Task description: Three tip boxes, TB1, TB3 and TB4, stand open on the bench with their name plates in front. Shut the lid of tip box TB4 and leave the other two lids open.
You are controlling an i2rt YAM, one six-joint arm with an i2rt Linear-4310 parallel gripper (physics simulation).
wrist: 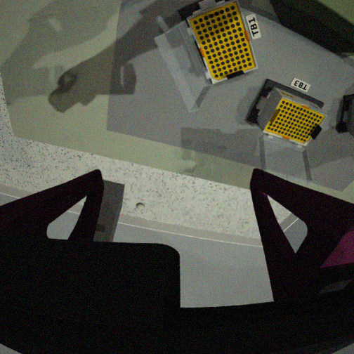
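Note:
A grey mat (144, 101) is visible in the scene, and so is the gripper (176, 177).

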